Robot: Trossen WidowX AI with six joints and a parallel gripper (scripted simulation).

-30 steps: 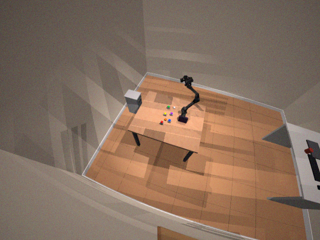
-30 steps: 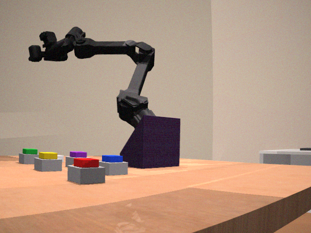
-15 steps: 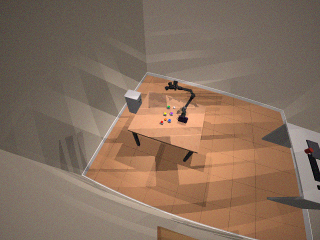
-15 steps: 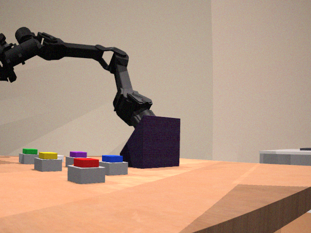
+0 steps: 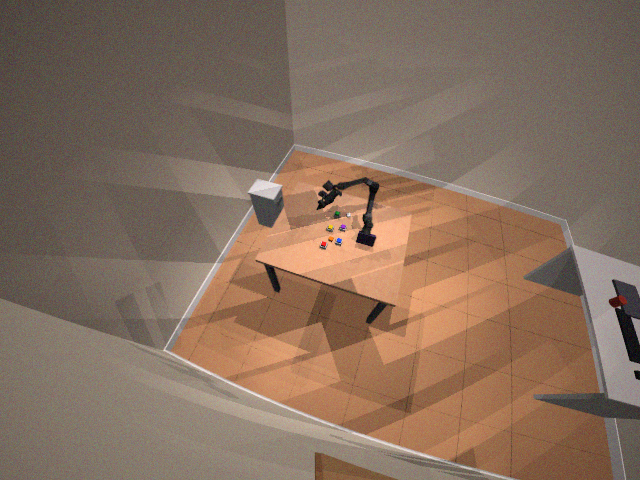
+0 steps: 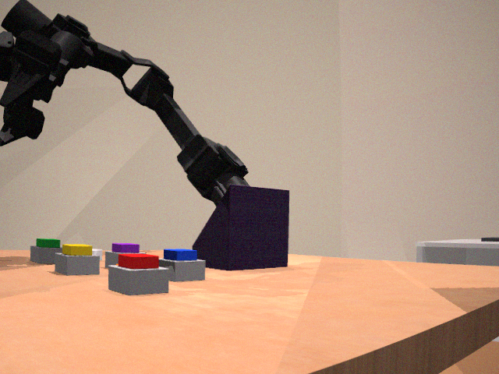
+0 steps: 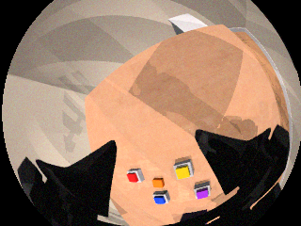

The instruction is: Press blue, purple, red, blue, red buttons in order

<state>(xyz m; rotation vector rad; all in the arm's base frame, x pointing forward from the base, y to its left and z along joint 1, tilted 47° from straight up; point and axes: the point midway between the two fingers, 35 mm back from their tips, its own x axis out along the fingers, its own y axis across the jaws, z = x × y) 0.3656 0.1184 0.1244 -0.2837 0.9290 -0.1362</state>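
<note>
Now: gripper tip 23 cm past the blue button, 10 cm to the right of it and 16 cm above it. Round my gripper tip: purple button (21 cm behind, 4 cm to the right, 16 cm below); yellow button (11 cm behind, 2 cm to the left, 16 cm below); green button (10 cm behind, 14 cm to the right, 16 cm below).
</note>
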